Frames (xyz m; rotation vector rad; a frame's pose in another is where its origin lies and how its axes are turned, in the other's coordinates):
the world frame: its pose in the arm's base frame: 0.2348 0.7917 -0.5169 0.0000 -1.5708 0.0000
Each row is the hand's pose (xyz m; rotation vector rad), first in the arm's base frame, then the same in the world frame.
Working: the arm's base frame: its pose in the world frame: 0.5169 -0.7917 0.2348 0.0000 1.5708 0.0000

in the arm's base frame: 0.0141 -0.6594 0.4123 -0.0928 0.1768 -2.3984
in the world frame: 0.9292 -1.4511 0.2207 -1.9038 0.8431 -1.7619
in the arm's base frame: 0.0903 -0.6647 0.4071 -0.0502 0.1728 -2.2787
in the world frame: 0.9240 -1.4564 0.1445 -1.7895 0.9338 -1.7124
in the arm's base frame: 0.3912 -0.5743 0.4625 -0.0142 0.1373 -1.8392
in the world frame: 0.9794 -1.3660 -0.1564 -1.4425 1.1949 -1.4204
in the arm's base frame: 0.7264 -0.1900 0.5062 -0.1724 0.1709 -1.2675
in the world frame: 1.0231 -0.9817 -0.4916 -1.1432 1.4968 -0.8694
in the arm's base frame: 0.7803 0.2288 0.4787 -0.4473 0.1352 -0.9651
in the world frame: 0.9956 -0.5629 -0.5455 -1.1203 1.5387 -0.4107
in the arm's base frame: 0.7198 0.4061 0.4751 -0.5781 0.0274 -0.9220
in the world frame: 0.9920 -0.3856 -0.4850 -1.1718 1.4262 -0.2686
